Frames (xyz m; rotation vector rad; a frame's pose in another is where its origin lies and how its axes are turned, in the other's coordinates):
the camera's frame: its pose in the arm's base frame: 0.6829 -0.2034 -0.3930 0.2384 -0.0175 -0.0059
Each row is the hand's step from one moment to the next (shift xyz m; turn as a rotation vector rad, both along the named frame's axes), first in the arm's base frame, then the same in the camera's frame.
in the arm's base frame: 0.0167 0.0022 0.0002 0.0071 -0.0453 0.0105
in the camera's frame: 0.0167 0.0022 -0.0006 0.0076 -0.0415 0.0208
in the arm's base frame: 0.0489 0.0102 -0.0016 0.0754 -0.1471 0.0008
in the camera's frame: 0.0488 0.0097 -0.0048 0.0766 -0.1425 0.0341
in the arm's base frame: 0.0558 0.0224 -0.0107 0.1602 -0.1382 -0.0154
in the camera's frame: 0.0554 0.0194 -0.0167 0.1610 -0.1373 0.0148
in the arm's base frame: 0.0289 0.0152 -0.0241 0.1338 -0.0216 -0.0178
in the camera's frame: 0.0284 0.0092 -0.0275 0.1337 -0.0247 -0.0146
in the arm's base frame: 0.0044 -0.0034 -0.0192 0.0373 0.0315 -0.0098
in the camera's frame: 0.0041 -0.0078 -0.0179 0.0369 0.0284 -0.0176
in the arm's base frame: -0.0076 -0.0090 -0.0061 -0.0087 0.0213 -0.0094
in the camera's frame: -0.0076 -0.0102 -0.0037 -0.0090 0.0184 -0.0140
